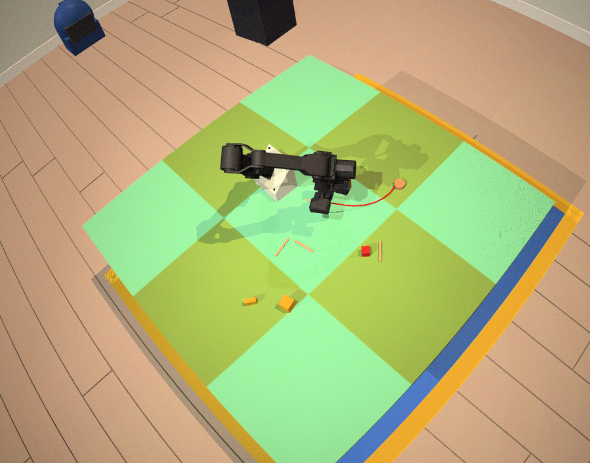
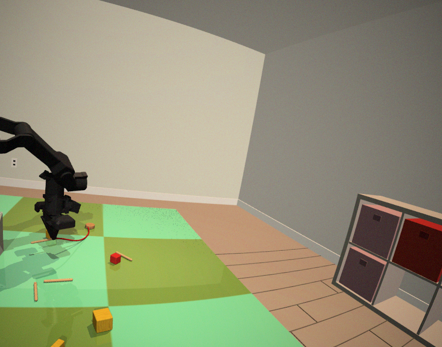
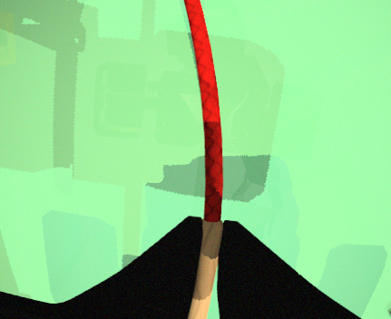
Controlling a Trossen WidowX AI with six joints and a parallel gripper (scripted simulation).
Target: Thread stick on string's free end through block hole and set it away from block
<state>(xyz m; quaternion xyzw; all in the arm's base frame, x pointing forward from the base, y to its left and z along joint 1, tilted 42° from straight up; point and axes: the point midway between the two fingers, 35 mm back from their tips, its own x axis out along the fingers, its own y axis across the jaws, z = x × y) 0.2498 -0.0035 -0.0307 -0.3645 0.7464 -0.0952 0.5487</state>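
Right now my gripper tip is 200 mm short of the red cube, 60 mm to the left of it and 40 mm above it. From my gripper tip the other things lie so: small orange piece: 410 mm to the right, 50 mm below, 20 mm ahead; yellow cube: 350 mm to the right, 120 mm ahead, 40 mm below; round wooden button: 240 mm to the left, 140 mm ahead, 50 mm below.
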